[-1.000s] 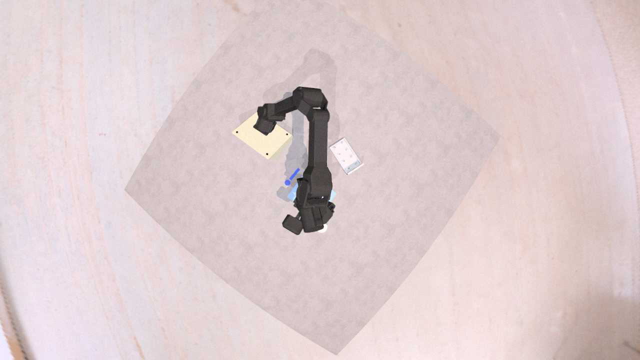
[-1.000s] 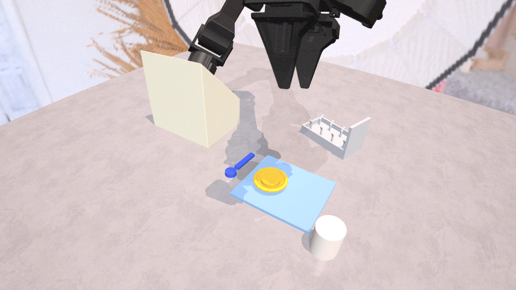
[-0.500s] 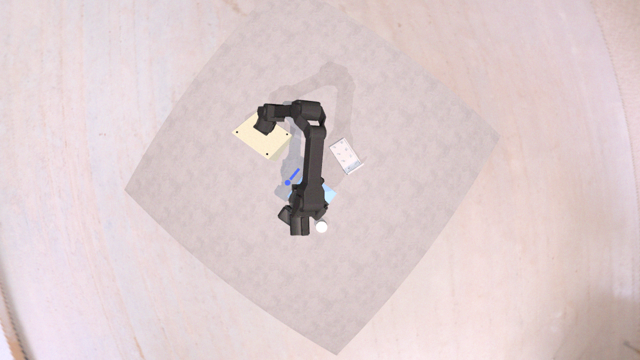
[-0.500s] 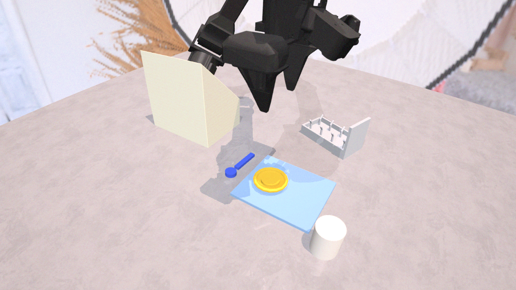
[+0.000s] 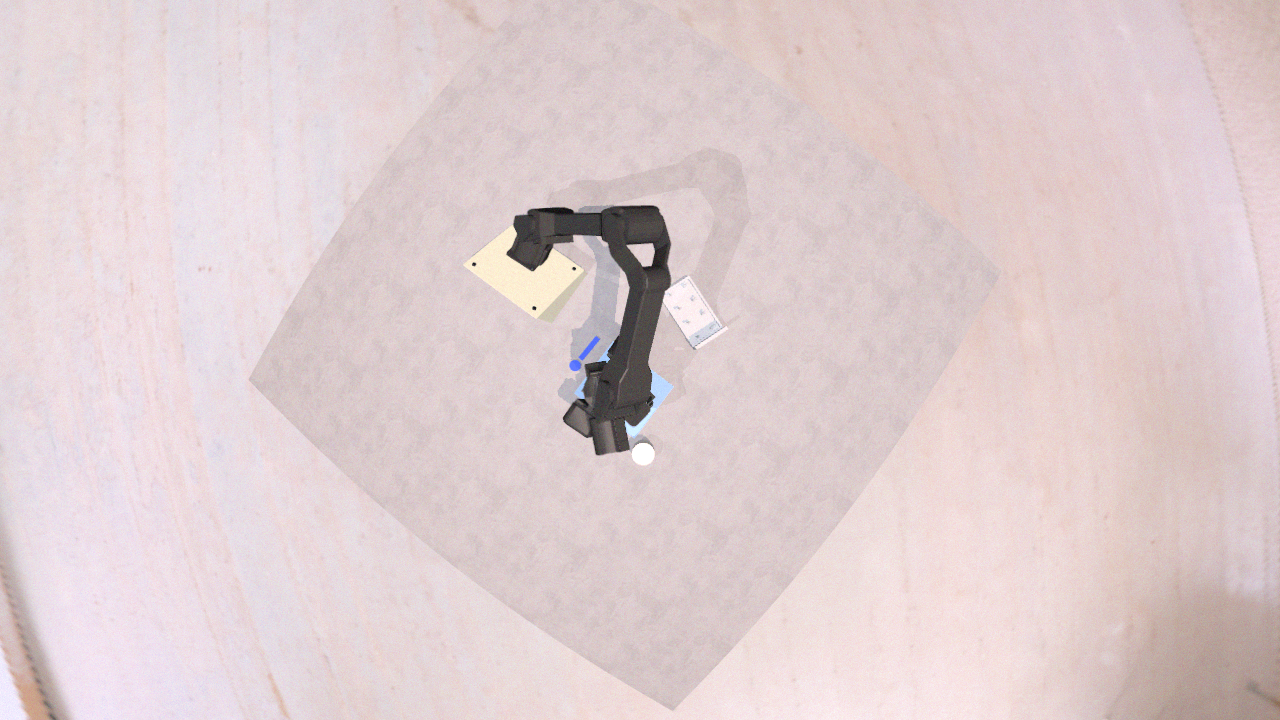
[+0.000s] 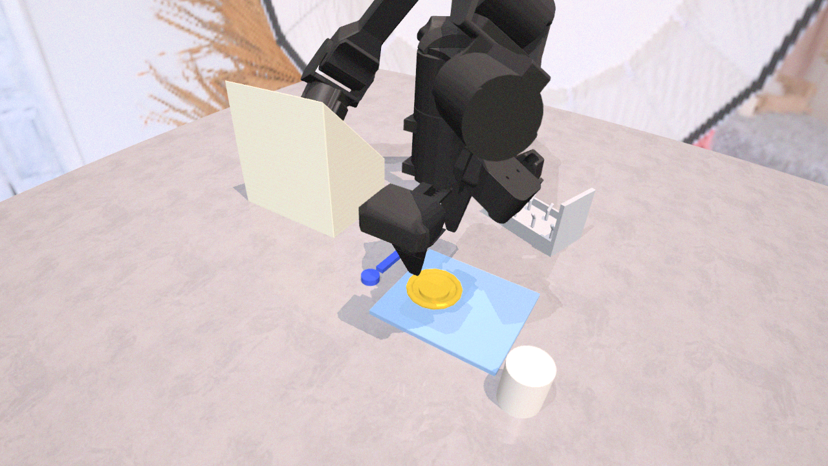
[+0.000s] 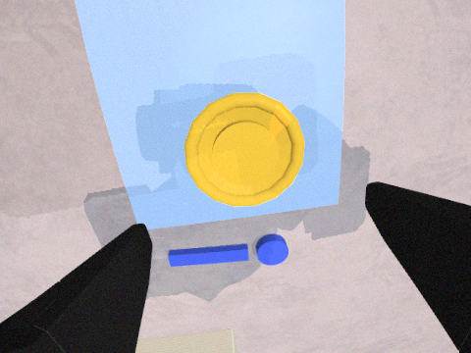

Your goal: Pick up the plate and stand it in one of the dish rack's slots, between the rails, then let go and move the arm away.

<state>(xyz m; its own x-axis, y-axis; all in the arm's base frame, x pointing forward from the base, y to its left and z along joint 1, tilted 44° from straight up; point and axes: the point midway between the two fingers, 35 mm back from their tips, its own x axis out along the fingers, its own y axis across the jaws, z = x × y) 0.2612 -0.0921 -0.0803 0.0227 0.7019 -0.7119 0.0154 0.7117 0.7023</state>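
The yellow plate lies 5 cm below my gripper tip. The rest, counted from my gripper tip: light blue mat: 7 cm below, 3 cm ahead; then white cup: 13 cm ahead, 8 cm to the right, 4 cm below; then blue spoon: 7 cm below, 7 cm behind, 1 cm to the left.
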